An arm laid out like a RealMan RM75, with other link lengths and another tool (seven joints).
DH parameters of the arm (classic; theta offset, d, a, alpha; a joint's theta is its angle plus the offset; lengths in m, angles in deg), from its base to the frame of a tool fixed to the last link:
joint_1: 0 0.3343 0 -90
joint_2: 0 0 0 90
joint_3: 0 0.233 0 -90
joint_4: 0 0 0 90
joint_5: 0 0.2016 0 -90
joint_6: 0 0 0 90
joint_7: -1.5 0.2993 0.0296 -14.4
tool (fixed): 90 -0.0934 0 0
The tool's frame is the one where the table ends.
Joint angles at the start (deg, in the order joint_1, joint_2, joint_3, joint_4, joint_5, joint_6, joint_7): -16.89, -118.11, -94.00, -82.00, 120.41, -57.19, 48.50
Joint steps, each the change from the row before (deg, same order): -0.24, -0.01, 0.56, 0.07, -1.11, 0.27, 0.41; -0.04, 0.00, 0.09, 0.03, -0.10, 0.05, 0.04; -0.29, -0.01, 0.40, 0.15, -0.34, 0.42, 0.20; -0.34, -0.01, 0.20, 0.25, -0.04, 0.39, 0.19; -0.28, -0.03, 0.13, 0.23, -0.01, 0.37, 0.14; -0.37, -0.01, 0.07, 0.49, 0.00, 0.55, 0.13; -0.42, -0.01, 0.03, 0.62, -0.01, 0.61, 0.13; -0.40, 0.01, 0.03, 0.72, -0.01, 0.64, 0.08; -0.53, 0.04, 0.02, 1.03, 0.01, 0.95, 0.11; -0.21, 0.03, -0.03, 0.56, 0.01, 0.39, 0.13; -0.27, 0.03, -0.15, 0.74, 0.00, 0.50, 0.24
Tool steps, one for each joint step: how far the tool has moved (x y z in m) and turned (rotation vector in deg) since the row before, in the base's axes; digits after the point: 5 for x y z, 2 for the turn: 0.00587, -0.00075, -0.00250, -0.38, -0.78, -0.79; 0.00062, -0.00008, -0.00043, -0.05, -0.06, -0.09; 0.00329, 0.00046, -0.00151, -0.03, -0.18, -0.51; 0.00187, 0.00113, -0.00084, 0.11, 0.07, -0.38; 0.00138, 0.00112, -0.00055, 0.15, 0.04, -0.26; 0.00042, 0.00191, -0.00044, 0.26, 0.04, -0.09; 0.00003, 0.00224, -0.00044, 0.30, 0.03, 0.00; -0.00078, 0.00226, -0.00055, 0.28, 0.03, 0.15; -0.00165, 0.00331, -0.00045, 0.47, 0.09, 0.26; -0.00161, 0.00138, -0.00031, 0.18, 0.11, 0.18; -0.00230, 0.00203, 0.00009, 0.31, 0.14, 0.25
